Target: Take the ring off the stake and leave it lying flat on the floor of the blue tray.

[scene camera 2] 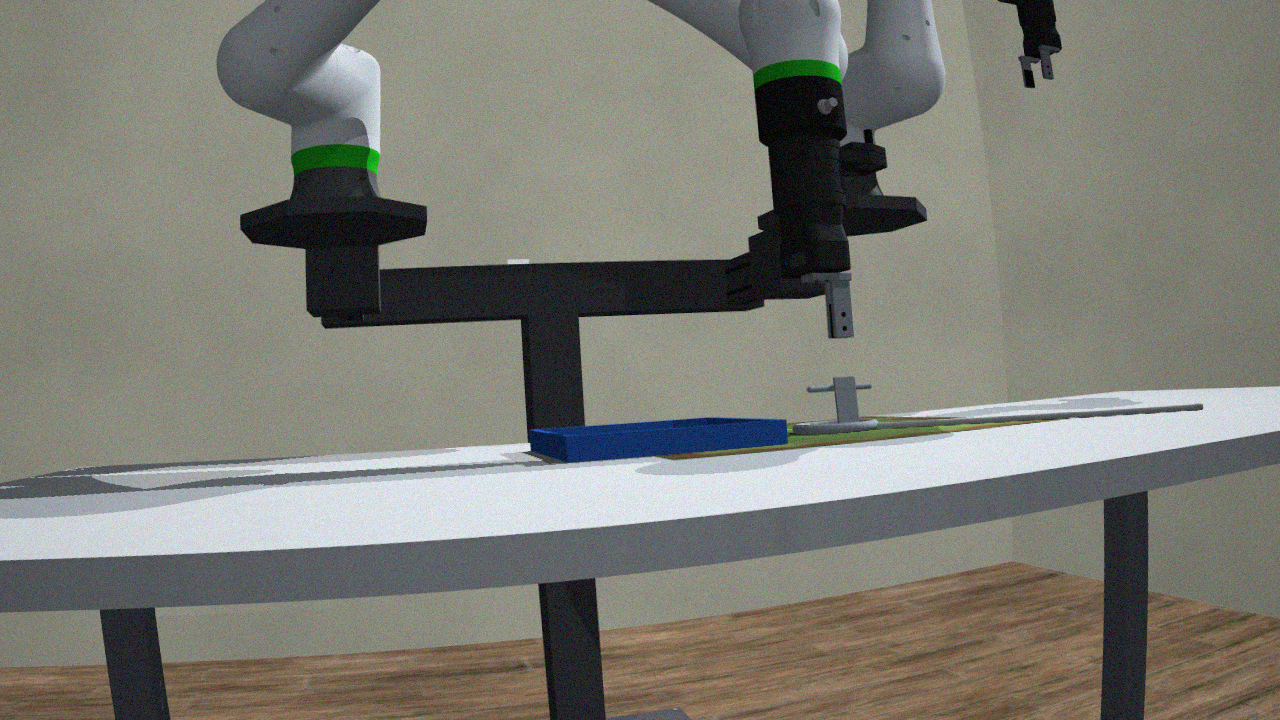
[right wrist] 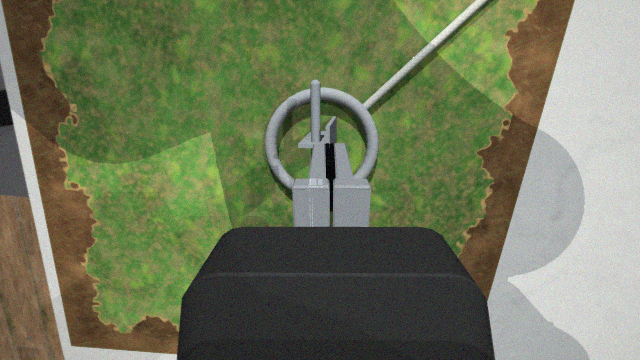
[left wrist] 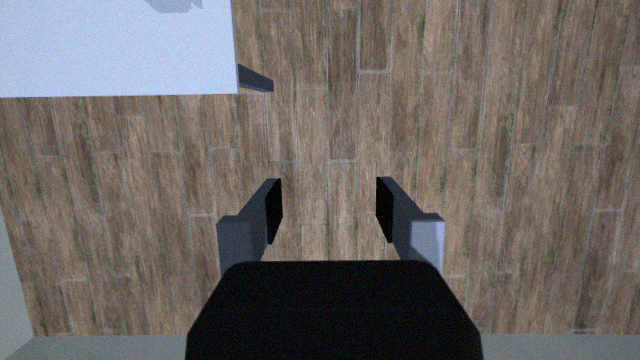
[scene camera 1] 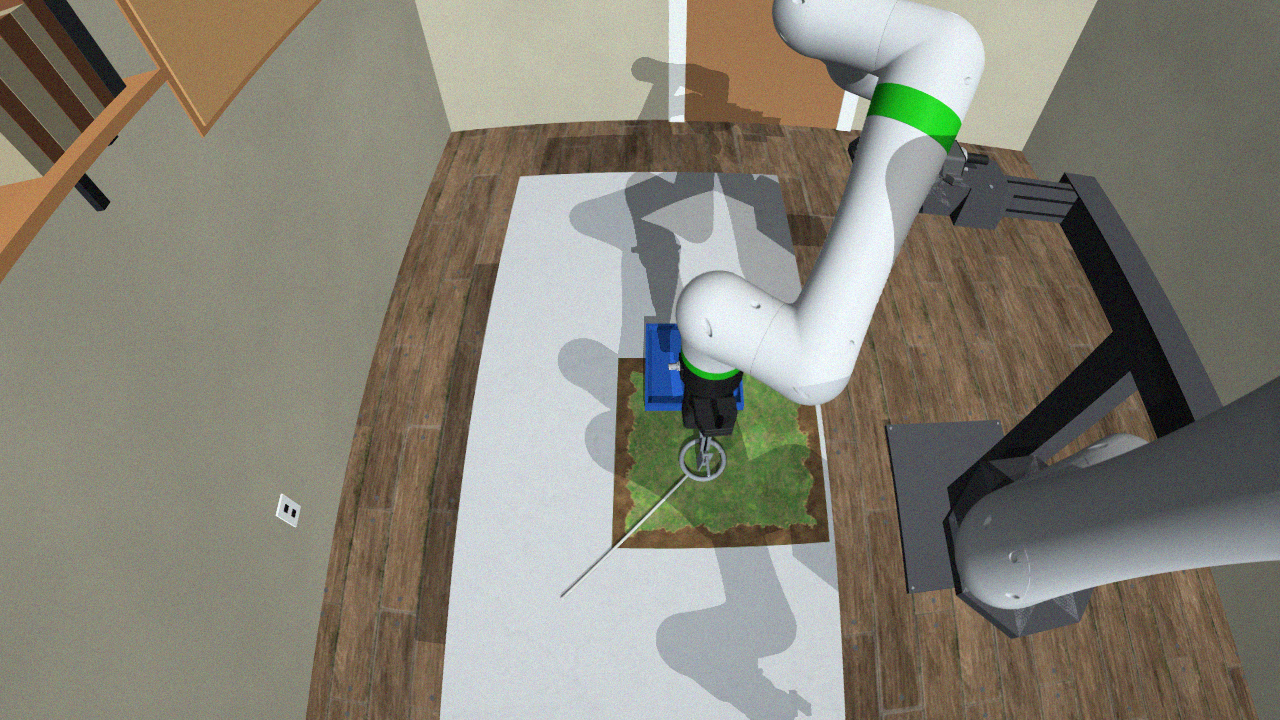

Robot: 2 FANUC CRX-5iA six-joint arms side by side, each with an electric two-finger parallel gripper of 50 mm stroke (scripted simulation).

Note:
I see my left gripper [scene camera 2: 1039, 83], my right gripper [scene camera 2: 841, 337], a grey ring [scene camera 2: 820, 427] and a blue tray [scene camera 2: 600, 442].
The grey ring also shows in the right wrist view [right wrist: 356, 107]. The blue tray is seen too in scene camera 1 [scene camera 1: 664, 390]. My left gripper also shows in the left wrist view [left wrist: 328, 197]. The left wrist view does not show the grey ring: it is out of frame. The left wrist view does not show the blue tray: it is out of frame.

